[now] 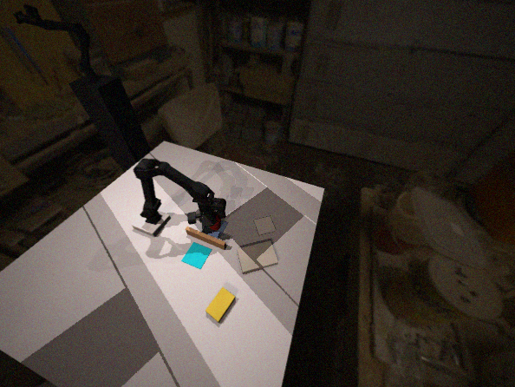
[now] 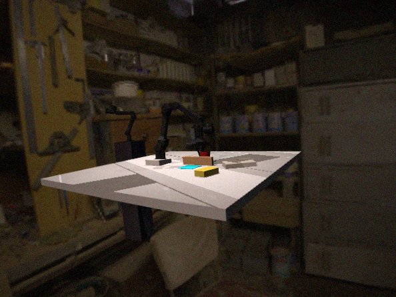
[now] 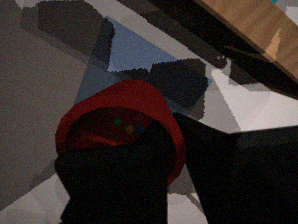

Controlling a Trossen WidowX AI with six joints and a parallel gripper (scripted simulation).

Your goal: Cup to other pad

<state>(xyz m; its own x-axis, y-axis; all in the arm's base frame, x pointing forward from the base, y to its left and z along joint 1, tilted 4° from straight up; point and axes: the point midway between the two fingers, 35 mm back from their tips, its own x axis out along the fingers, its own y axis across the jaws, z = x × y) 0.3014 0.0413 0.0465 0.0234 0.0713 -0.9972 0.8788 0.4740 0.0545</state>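
The blue pad is 30 mm ahead of my gripper tip, 10 mm to the left of it and 50 mm below it. Also, from my gripper tip: cyan pad: 170 mm to the right, 50 mm below; red cup: 30 mm ahead, 10 mm to the left; wooden block: 10 mm ahead, 80 mm to the right, 20 mm below.
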